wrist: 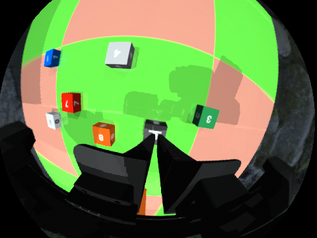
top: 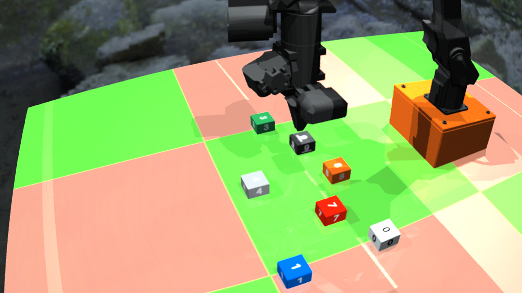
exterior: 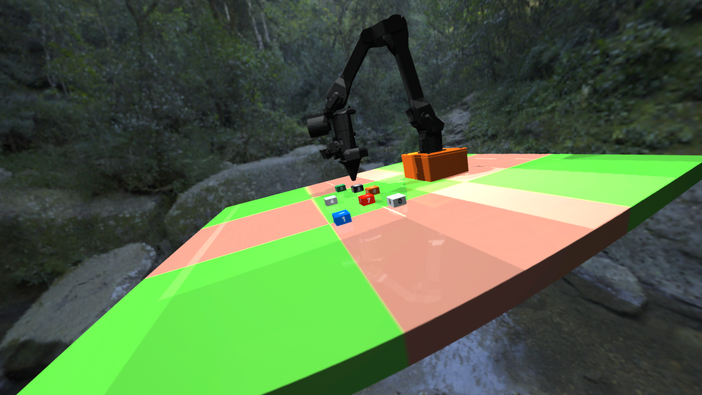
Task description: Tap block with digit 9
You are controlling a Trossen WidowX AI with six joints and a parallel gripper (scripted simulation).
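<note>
The orange 8 block is 8 cm to the left of my gripper tip, 3 cm below it and 2 cm behind it. The rest, counted from my gripper tip: green 3 block: 8 cm to the right, 3 cm below, 3 cm ahead; red 7 block: 16 cm to the left, 3 cm below, 3 cm ahead; grey 4 block: 10 cm ahead, 6 cm to the left, 3 cm below.
</note>
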